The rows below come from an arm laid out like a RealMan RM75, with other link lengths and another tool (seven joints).
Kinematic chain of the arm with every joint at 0, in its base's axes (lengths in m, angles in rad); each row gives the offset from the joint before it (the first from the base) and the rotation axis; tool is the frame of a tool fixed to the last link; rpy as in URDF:
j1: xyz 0 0 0.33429 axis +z
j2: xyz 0 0 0 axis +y
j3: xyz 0 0 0.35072 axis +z
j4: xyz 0 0 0 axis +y
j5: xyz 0 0 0.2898 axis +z
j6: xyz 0 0 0 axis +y
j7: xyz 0 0 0.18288 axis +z
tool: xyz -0.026 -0.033 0.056 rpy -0.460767 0 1.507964
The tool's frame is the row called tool.
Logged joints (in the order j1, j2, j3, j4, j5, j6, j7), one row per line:
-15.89, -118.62, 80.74, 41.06, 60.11, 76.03, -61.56
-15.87, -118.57, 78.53, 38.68, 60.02, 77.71, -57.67
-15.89, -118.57, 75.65, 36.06, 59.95, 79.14, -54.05
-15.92, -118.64, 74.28, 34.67, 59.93, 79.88, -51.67
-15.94, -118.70, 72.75, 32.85, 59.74, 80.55, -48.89
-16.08, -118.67, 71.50, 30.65, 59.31, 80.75, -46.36
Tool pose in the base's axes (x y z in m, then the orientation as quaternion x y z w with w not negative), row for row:
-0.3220, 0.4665, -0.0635, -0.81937, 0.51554, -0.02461, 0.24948
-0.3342, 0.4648, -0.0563, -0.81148, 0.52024, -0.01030, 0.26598
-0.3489, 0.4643, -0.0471, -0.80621, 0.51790, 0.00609, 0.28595
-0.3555, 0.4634, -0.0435, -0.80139, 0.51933, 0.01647, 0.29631
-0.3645, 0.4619, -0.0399, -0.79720, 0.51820, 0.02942, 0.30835
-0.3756, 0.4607, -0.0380, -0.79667, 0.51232, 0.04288, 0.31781
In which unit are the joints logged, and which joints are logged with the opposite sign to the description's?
The joints are logged in degrees. Opposite sign: none.
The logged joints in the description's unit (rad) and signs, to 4 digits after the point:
-0.2773, -2.0703, 1.4092, 0.7166, 1.0491, 1.3270, -1.0744
-0.2770, -2.0694, 1.3706, 0.6751, 1.0475, 1.3563, -1.0065
-0.2773, -2.0694, 1.3203, 0.6294, 1.0463, 1.3813, -0.9434
-0.2779, -2.0707, 1.2964, 0.6051, 1.0460, 1.3942, -0.9018
-0.2782, -2.0717, 1.2697, 0.5733, 1.0427, 1.4059, -0.8533
-0.2806, -2.0712, 1.2479, 0.5349, 1.0352, 1.4094, -0.8091

